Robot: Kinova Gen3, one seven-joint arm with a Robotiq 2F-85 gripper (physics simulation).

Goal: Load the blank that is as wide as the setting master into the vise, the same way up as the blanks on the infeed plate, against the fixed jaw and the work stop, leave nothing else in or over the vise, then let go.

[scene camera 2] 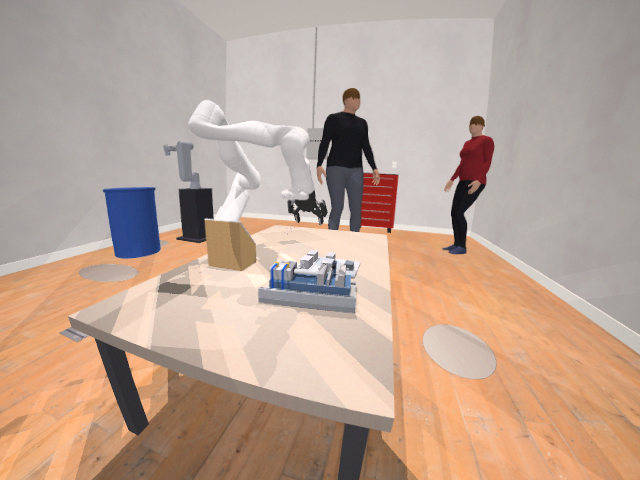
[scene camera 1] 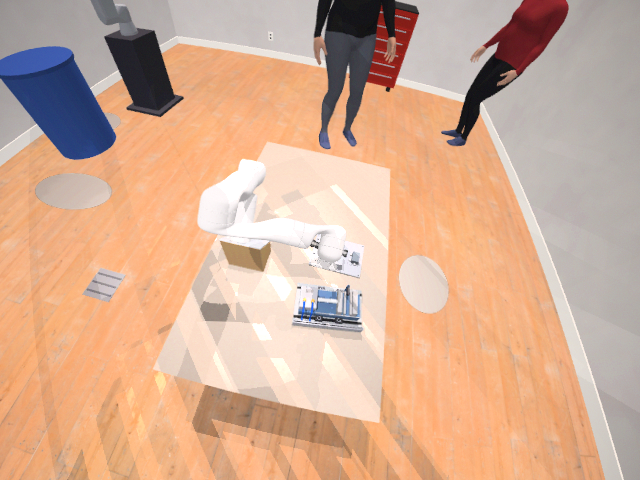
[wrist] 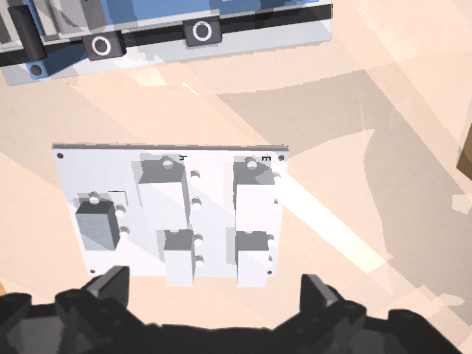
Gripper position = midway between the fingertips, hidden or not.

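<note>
Open and empty, the gripper (wrist: 215,288) shares the scene with a white infeed plate (wrist: 84,170) and a setting master (wrist: 98,225).
</note>
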